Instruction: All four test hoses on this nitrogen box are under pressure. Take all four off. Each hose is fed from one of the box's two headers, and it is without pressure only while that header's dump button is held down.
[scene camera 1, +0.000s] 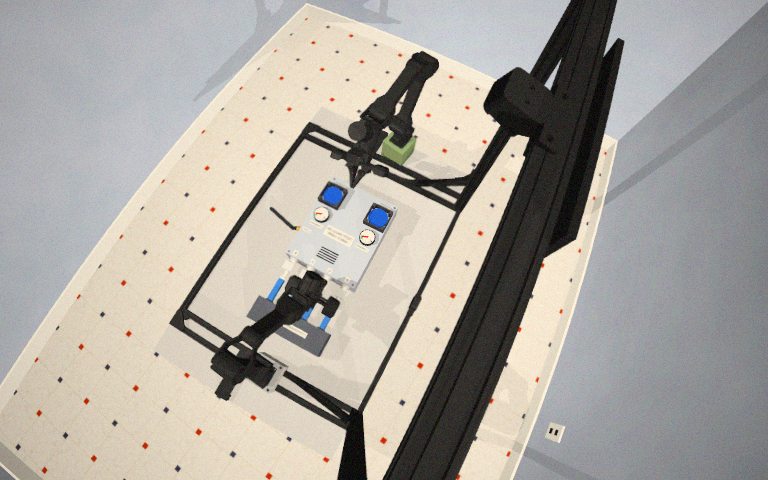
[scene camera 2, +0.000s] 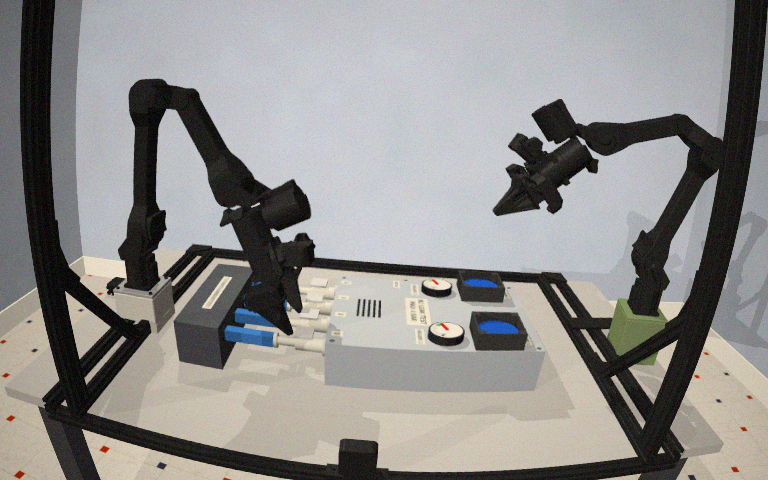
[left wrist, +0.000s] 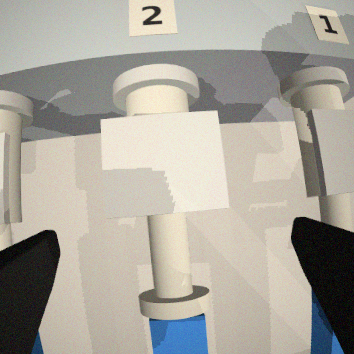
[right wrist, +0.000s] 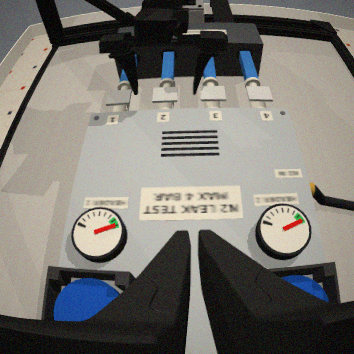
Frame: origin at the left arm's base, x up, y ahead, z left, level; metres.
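Where they show: left gripper, fingertip midpoint: (scene camera 2: 296, 323) (left wrist: 176, 238); right gripper, fingertip midpoint: (scene camera 1: 351, 188) (scene camera 2: 494, 213) (right wrist: 192, 241); left arm's base at its link origin: (scene camera 1: 263, 372) (scene camera 2: 142, 283); right arm's base at its link origin: (scene camera 1: 399, 139) (scene camera 2: 642, 309).
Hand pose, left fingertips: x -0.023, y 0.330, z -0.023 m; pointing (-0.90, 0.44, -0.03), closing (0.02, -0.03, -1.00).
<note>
Things, the pixels of their centre, and the offset from my left fingertips. "spot": a spot on its surface instead.
- Hose 1 at a spot on its surface: (scene camera 2: 249, 336) spot: dy -0.066, dx +0.004, dz -0.078 m
- hose 2 at a spot on its surface: (left wrist: 178, 334) spot: dy -0.034, dx +0.009, dz +0.002 m
- hose 3 at a spot on its surface: (right wrist: 211, 67) spot: dy -0.057, dx +0.009, dz +0.077 m
- hose 4 at a spot on its surface: (right wrist: 247, 65) (scene camera 1: 276, 287) spot: dy -0.064, dx +0.009, dz +0.140 m
- Header 1's blue button at the middle of its body: (right wrist: 91, 314) (scene camera 2: 496, 336) (scene camera 1: 378, 218) dy +0.331, dx +0.029, dz -0.052 m
- black supply pipe at a spot on its surface: (right wrist: 337, 204) spot: dy +0.177, dx -0.045, dz +0.253 m
The pale nitrogen box (scene camera 1: 362, 263) (scene camera 2: 430, 367) (right wrist: 192, 172) has four blue hoses. Hose 1 (scene camera 2: 249, 336), hose 2 (left wrist: 178, 334) (right wrist: 168, 65), hose 3 (right wrist: 211, 67) and hose 4 (scene camera 1: 275, 289) (right wrist: 247, 65) sit at their numbered ports. Header 1's blue button (scene camera 1: 378, 217) (scene camera 2: 498, 327) (right wrist: 85, 300) and header 2's (scene camera 1: 333, 195) (scene camera 2: 480, 281) (right wrist: 306, 288) are uncovered. Both gauges, header 1's (right wrist: 98, 237) and header 2's (right wrist: 283, 235), read in green. My open left gripper (scene camera 2: 293, 322) (left wrist: 176, 238) (right wrist: 164, 93) straddles hose 2's connector without gripping it. My right gripper (scene camera 1: 353, 185) (scene camera 2: 496, 213) (right wrist: 192, 241) is shut, empty, above the button end.
A dark block (scene camera 1: 322, 342) (scene camera 2: 198, 345) (right wrist: 250, 37) stands at the hoses' far ends. A black supply pipe (scene camera 1: 281, 217) (right wrist: 337, 204) lies beside the box. The black frame (scene camera 1: 243, 220) (scene camera 2: 215, 450) surrounds the work area. Hoses 1 and 3 run close beside my left fingers.
</note>
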